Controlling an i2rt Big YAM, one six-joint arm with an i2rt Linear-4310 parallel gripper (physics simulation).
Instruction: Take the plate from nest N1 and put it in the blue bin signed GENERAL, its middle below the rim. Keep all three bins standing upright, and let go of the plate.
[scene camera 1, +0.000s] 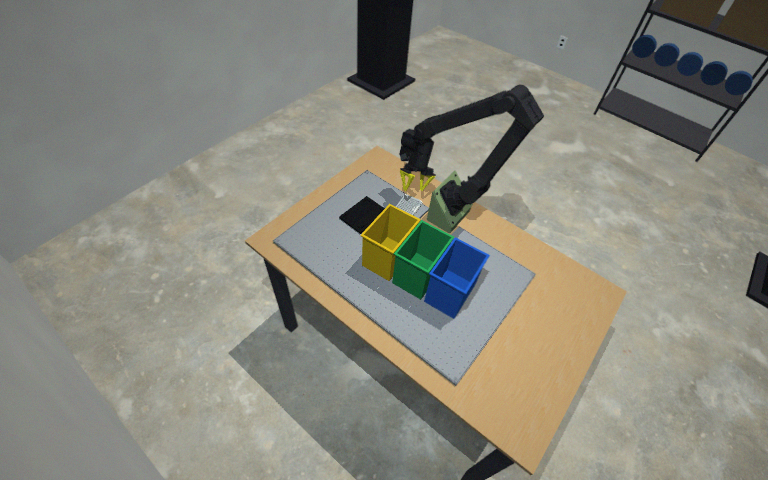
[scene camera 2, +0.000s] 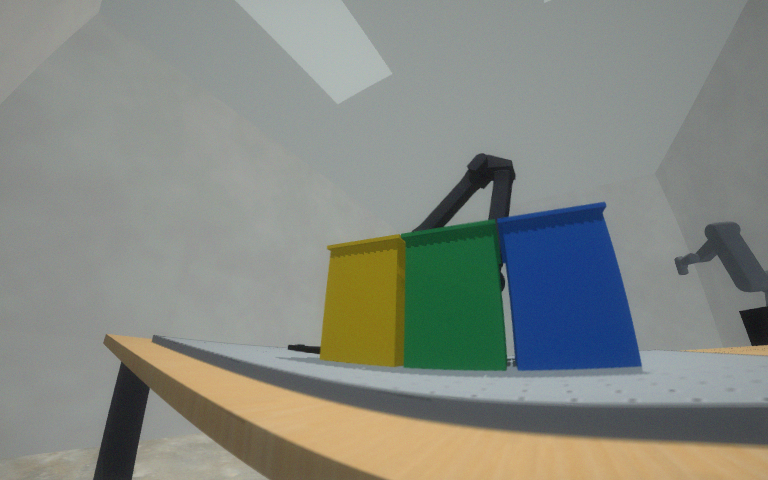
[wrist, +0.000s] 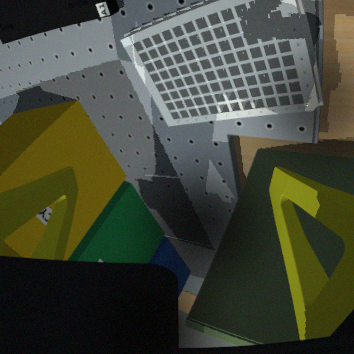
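Yellow bin (scene camera 2: 364, 314), also (scene camera 1: 382, 238) and (wrist: 48, 138). Green bin (scene camera 2: 454, 320), also (scene camera 1: 415, 258) and (wrist: 125, 230). Blue bin (scene camera 2: 569, 309), also (scene camera 1: 452, 279) and (wrist: 165, 254). White gridded plate (wrist: 197, 68). The gripper (wrist: 173, 177).
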